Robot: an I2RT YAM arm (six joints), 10 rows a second.
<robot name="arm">
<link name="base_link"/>
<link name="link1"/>
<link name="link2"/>
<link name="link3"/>
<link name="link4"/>
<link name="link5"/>
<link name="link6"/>
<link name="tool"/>
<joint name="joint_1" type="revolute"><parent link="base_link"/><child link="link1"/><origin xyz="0 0 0.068" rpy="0 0 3.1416"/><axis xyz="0 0 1"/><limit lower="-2.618" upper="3.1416"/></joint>
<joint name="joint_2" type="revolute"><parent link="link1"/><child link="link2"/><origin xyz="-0.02 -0.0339 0.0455" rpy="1.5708 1.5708 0"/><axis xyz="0 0 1"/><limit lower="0" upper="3.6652"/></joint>
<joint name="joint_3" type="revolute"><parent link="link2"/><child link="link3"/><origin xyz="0 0.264 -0.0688" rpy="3.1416 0 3.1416"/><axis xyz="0 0 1"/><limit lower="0" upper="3.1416"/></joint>
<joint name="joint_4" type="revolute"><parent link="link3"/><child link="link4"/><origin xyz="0.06 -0.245 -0.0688" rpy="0 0 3.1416"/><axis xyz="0 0 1"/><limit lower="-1.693" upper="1.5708"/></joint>
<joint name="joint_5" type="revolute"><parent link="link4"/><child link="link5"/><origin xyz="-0.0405 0.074 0.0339" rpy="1.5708 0 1.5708"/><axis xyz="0 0 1"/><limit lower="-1.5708" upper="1.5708"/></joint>
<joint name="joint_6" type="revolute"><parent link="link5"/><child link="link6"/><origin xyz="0.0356 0 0.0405" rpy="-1.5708 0 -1.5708"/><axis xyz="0 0 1"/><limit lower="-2.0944" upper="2.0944"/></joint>
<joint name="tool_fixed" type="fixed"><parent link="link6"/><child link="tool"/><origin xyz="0 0 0" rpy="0 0 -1.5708"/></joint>
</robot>
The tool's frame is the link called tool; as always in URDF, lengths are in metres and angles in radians.
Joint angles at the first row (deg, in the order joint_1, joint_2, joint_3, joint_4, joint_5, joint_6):
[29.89 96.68 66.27 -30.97 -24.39 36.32]
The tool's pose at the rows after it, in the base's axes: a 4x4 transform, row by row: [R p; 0 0 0 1], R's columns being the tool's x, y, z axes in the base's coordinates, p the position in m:
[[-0.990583 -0.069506 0.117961 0.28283], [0.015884 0.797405 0.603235 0.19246], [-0.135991 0.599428 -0.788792 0.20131], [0 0 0 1]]
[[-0.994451 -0.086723 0.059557 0.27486], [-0.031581 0.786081 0.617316 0.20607], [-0.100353 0.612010 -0.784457 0.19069], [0 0 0 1]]
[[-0.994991 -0.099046 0.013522 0.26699], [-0.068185 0.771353 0.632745 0.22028], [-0.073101 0.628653 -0.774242 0.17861], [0 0 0 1]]
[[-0.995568 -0.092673 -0.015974 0.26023], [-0.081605 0.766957 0.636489 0.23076], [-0.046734 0.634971 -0.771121 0.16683], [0 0 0 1]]
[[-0.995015 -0.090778 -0.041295 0.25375], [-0.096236 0.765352 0.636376 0.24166], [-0.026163 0.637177 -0.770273 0.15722], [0 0 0 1]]
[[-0.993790 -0.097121 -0.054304 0.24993], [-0.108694 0.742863 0.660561 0.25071], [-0.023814 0.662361 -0.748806 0.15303], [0 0 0 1]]
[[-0.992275 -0.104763 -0.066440 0.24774], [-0.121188 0.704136 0.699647 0.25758], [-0.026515 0.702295 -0.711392 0.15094], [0 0 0 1]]
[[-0.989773 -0.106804 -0.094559 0.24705], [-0.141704 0.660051 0.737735 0.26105], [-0.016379 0.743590 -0.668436 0.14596], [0 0 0 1]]
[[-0.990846 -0.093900 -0.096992 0.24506], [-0.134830 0.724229 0.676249 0.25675], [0.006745 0.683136 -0.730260 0.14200], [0 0 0 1]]
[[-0.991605 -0.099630 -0.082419 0.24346], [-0.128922 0.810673 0.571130 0.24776], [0.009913 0.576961 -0.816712 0.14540], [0 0 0 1]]
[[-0.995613 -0.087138 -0.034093 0.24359], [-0.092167 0.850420 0.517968 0.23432], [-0.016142 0.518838 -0.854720 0.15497], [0 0 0 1]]
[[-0.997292 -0.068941 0.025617 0.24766], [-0.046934 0.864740 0.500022 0.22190], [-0.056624 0.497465 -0.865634 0.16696], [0 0 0 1]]
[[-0.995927 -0.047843 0.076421 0.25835], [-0.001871 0.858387 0.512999 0.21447], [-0.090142 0.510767 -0.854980 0.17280], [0 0 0 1]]
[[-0.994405 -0.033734 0.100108 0.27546], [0.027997 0.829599 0.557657 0.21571], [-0.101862 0.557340 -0.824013 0.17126], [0 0 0 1]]
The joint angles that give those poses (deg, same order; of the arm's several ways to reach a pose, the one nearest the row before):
[31.54 97.26 64.88 -29.81 -26.90 36.59]
[34.02 98.73 64.13 -28.69 -28.58 37.14]
[36.58 100.37 63.04 -26.06 -30.00 38.42]
[38.59 101.87 61.91 -23.54 -30.50 40.29]
[40.63 103.40 61.38 -21.54 -30.65 41.94]
[42.05 104.22 60.87 -18.42 -31.79 43.49]
[42.93 104.66 60.09 -14.40 -33.88 45.01]
[43.15 105.49 59.07 -10.48 -37.07 45.97]
[43.11 105.82 59.89 -15.89 -34.05 44.31]
[42.71 105.11 61.60 -24.68 -28.40 41.06]
[41.41 102.46 61.19 -28.38 -24.27 40.28]
[39.60 99.78 60.93 -29.79 -21.65 40.16]
[37.51 99.24 61.38 -28.57 -21.13 40.43]
[35.77 101.59 63.19 -25.30 -23.20 41.08]

